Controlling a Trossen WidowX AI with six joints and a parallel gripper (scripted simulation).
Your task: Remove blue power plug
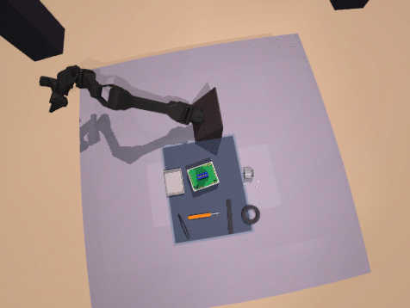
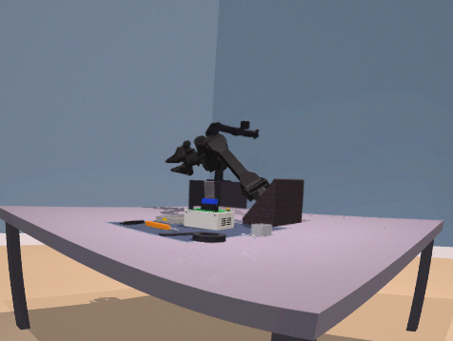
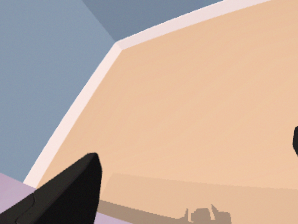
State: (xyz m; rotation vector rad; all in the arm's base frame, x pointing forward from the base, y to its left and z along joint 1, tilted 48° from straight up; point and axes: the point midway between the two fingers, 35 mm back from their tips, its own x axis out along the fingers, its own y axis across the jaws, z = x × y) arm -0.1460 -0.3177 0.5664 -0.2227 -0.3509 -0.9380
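My gripper tip is 410 mm short of the blue power plug, 630 mm to the right of it and 110 mm above it. The rest, counted from my gripper tip: black bar (600 mm ahead, 710 mm to the left, 190 mm below); grey tray (410 mm ahead, 490 mm to the left, 190 mm below); dark blue mat (460 mm ahead, 630 mm to the left, 190 mm below).
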